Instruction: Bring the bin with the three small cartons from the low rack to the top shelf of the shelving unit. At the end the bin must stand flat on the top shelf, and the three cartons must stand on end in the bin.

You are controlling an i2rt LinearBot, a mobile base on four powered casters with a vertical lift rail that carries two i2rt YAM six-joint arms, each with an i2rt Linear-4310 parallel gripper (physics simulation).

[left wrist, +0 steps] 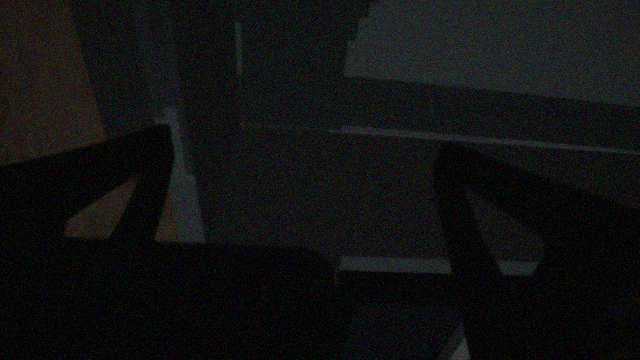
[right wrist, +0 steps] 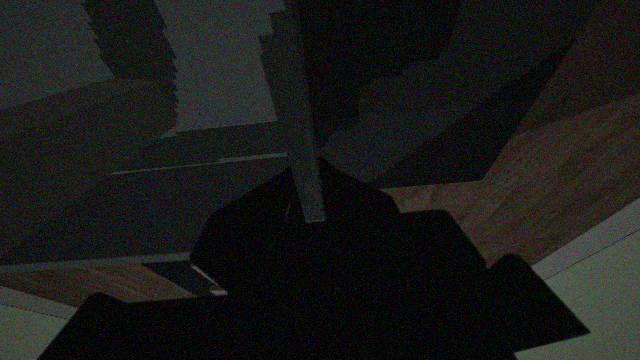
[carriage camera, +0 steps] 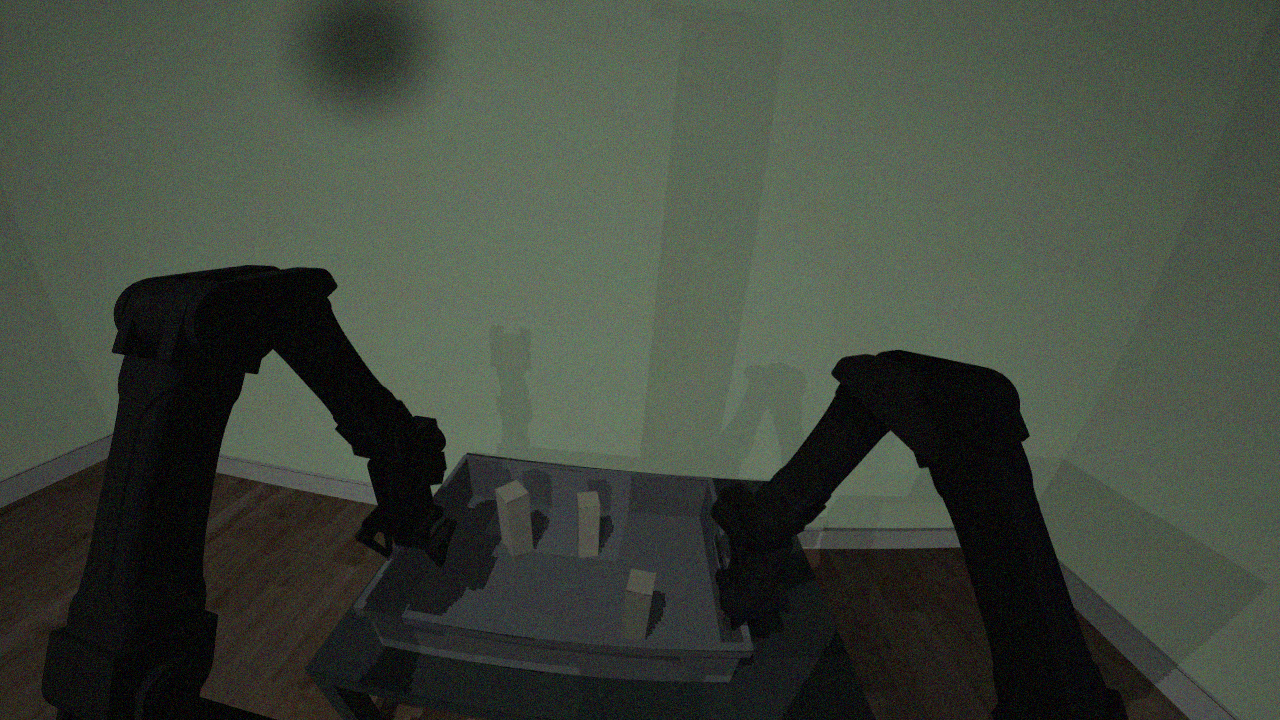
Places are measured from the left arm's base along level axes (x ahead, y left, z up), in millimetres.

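Pixels of known places: left gripper, fingertip midpoint: [left wrist: 308, 148] [carriage camera: 415, 559]; right gripper, fingertip midpoint: [right wrist: 311, 165] [carriage camera: 736, 626].
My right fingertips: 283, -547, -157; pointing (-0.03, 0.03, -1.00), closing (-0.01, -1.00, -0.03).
Behind a point stands the place of what it marks, as x, y, z.
The grey bin [carriage camera: 554, 655] @(234, -262, -185) [right wrist: 299, 100] @(338, -551, -123) sits on the dark low rack [carriage camera: 581, 694] @(207, -307, -243). Inside it, three pale cartons stand on end: one at the back left [carriage camera: 514, 523] @(444, -138, -135), one at the back middle [carriage camera: 588, 523] @(470, -280, -140) and one at the front right [carriage camera: 639, 608] @(295, -387, -137). My left gripper [carriage camera: 407, 548] @(312, -12, -108) [left wrist: 308, 148] @(312, -12, -108) is open at the bin's left wall, one finger outside it and the other on the inner side, with nothing gripped. My right gripper [carriage camera: 726, 546] [right wrist: 311, 165] @(283, -547, -157) is shut on the bin's right wall; its fingers are very dark in the carriage camera. The shelving unit's top shelf does not show.
A green wall [carriage camera: 572, 223] @(812, -171, 414) stands behind the rack, with a pale baseboard [carriage camera: 895, 538] @(792, -1319, -497) along its foot. Wooden floor [carriage camera: 277, 546] @(567, 728, -548) [right wrist: 560, 160] @(-88, -1359, -548) shows on both sides of the rack. Broad shadows fall across the wall. Both wrist views are very dark.
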